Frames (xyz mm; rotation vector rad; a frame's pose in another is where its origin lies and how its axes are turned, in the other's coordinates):
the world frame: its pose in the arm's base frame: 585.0 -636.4 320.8 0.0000 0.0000 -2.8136
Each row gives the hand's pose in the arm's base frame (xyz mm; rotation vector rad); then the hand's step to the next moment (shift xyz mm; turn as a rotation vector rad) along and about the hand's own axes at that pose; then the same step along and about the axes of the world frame.
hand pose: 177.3 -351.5 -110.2 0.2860 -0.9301 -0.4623
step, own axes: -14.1 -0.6 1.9 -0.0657 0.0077 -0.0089
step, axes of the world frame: 6.4 -9.0 -9.0 0.0102 -0.0455 -0.0478
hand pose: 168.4 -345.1 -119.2 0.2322 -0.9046 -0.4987
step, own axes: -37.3 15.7 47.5 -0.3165 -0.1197 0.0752
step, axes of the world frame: 38.7 -48.1 9.1 0.2279 -0.1389 -0.2212
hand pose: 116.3 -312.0 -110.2 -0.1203 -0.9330 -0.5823
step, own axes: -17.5 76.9 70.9 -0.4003 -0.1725 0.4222
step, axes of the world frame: -12.9 -97.3 40.2 0.4921 -0.3445 -0.0863
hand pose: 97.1 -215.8 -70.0 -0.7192 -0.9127 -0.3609
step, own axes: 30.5 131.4 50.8 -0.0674 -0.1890 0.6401
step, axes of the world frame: -100.7 -102.8 -8.3 0.3947 -0.4640 0.2809
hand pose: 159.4 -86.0 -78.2 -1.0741 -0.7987 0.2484
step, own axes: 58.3 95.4 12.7 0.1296 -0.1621 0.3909
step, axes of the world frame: -75.2 -65.6 -51.9 0.1133 -0.3145 0.2900
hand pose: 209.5 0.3 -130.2 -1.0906 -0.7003 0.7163
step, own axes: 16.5 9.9 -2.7 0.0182 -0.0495 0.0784
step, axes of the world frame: -14.3 -10.6 -7.7 0.0280 -0.0530 0.0730
